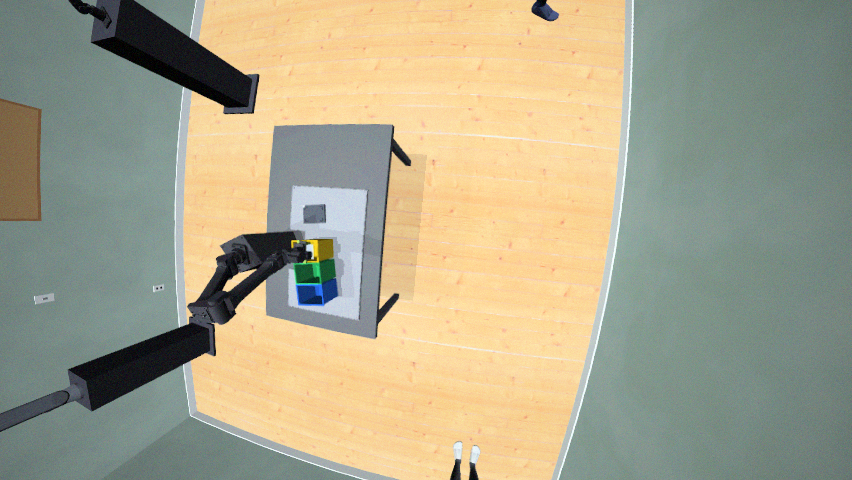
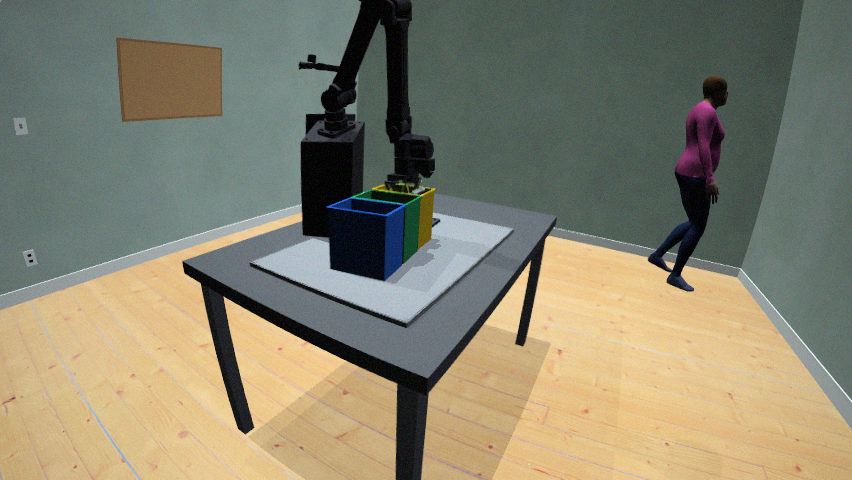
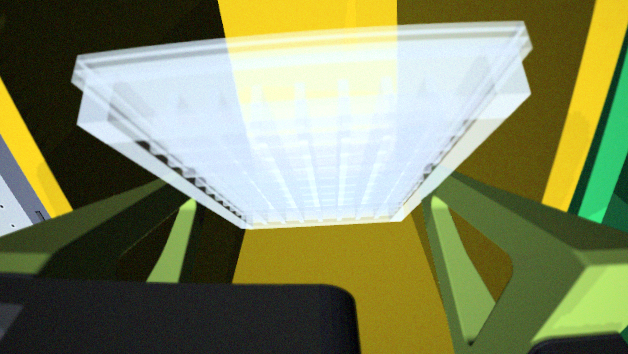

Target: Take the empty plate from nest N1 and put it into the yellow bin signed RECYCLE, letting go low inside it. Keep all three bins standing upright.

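Seen in the pictures: gripper, between the fingertips: (image 1: pixel 309 250) (image 3: pixel 313 176); arm's base, origin of its link: (image 1: pixel 241 253) (image 2: pixel 336 130).
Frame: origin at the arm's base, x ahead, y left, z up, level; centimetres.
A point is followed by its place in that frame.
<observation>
The clear, ribbed plate (image 3: pixel 320 125) {x 32.2, y 3.5, z -18.1 cm} is held tilted between the two green fingers of my gripper (image 3: pixel 313 176) {x 28.0, y 3.5, z -23.0 cm} (image 2: pixel 406 184), which is shut on it. A pale bit of the plate (image 1: pixel 310 251) also shows at the mouth of the yellow bin. The yellow bin (image 1: pixel 324 249) {x 36.2, y 5.1, z -25.9 cm} (image 2: pixel 425 219) {x 36.4, y 4.1, z -27.3 cm} (image 3: pixel 575 125) {x 32.4, y -1.8, z -18.3 cm} stands upright, with my gripper at its open top and the fingers reaching inside the rim. The plate's height above the bin floor is hard to tell. The RECYCLE sign and the N1 label cannot be read.
The green bin (image 1: pixel 328 270) {x 38.8, y -8.1, z -28.0 cm} (image 2: pixel 411 229) {x 38.9, y -8.5, z -27.2 cm} (image 3: pixel 611 162) {x 31.6, y -3.2, z -18.3 cm} and blue bin (image 1: pixel 330 291) {x 41.4, y -21.2, z -27.7 cm} (image 2: pixel 357 241) {x 34.6, y -28.2, z -26.5 cm} stand upright in a row beside the yellow one on the light mat (image 1: pixel 352 238) {x 49.1, y 13.0, z -36.2 cm} (image 2: pixel 381 304) {x 49.3, y -37.1, z -36.3 cm}. A dark grey block (image 1: pixel 314 213) {x 20.8, y 25.7, z -35.1 cm} lies beyond the yellow bin. A person (image 2: pixel 698 143) is near the far wall.
</observation>
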